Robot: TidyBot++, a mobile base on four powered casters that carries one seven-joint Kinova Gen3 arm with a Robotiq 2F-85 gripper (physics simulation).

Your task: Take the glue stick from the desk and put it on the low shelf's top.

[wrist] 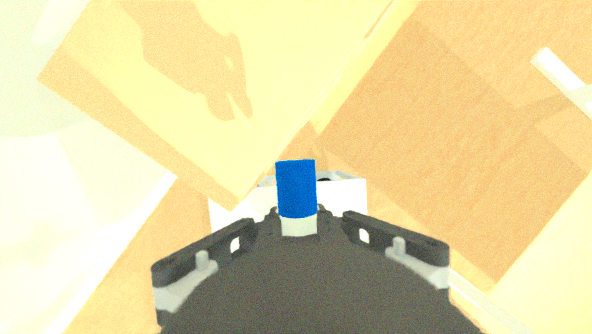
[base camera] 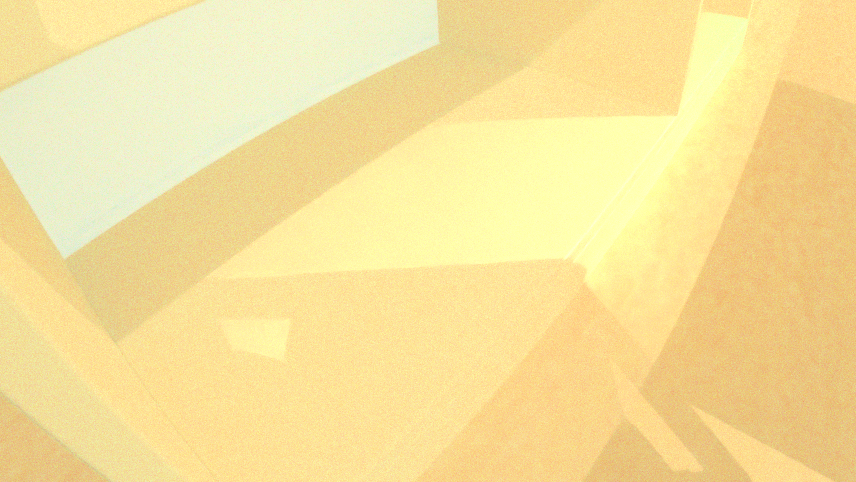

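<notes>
The glue stick, with a blue cap and a white body, stands out from between the fingertips in the wrist view. My gripper is shut on it. The low shelf's top is a brightly lit pale wooden board at the upper left and middle of the wrist view. Its near corner lies just left of the glue stick in the picture, and a shadow of the arm falls on the board. The height between the glue stick and the board is hard to tell. The glue stick and gripper do not show in the base view.
My white base shows partly behind the glue stick. Wooden floor lies at the right. A white bar shows at the far right. The base view is washed out, with large wooden surfaces and a pale wall at the upper left.
</notes>
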